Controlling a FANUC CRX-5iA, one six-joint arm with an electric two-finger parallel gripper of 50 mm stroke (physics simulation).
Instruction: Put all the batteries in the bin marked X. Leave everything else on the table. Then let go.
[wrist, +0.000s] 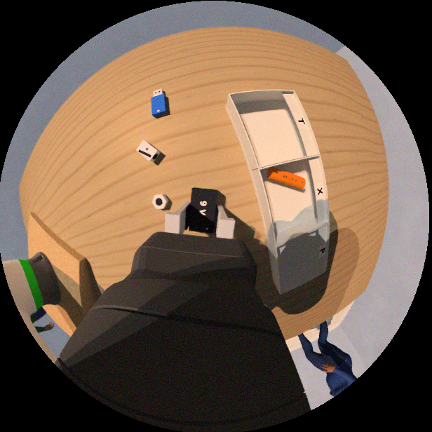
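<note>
A black 9V battery is between the two fingers of my gripper, which is shut on it. I cannot tell whether the battery touches the table. An orange battery lies in the middle compartment of the white bin tray, the one marked X. The compartment marked T is behind it, and the one marked P is in front of it, in shadow. The tray stands to the right of my gripper.
A blue USB stick, a white sharpener and a white hex nut lie on the wooden table, left of the tray. The robot's base stands on a wooden block at the left. A person in blue shows at the lower right.
</note>
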